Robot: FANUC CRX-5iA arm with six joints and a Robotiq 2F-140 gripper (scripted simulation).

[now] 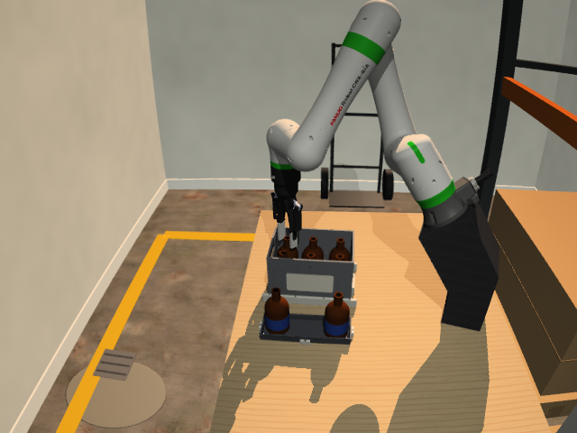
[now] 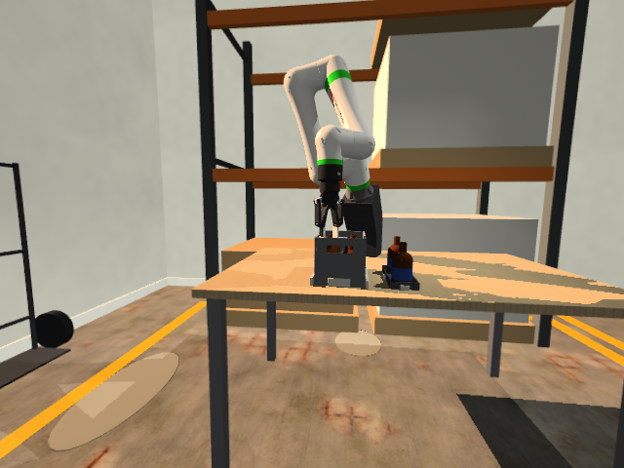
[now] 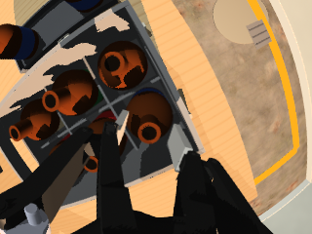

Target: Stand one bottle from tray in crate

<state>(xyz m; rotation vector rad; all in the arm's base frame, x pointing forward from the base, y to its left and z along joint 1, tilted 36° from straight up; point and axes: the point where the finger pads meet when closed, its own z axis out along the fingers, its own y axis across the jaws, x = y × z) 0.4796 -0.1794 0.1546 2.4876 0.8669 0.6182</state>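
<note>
My gripper is now 9 cm above the glass bottle. From my hand the other things lie so: tray (28 cm to the left, 16 cm below, 3 cm behind); grey crate (9 cm below, 8 cm behind, 6 cm to the left).
</note>
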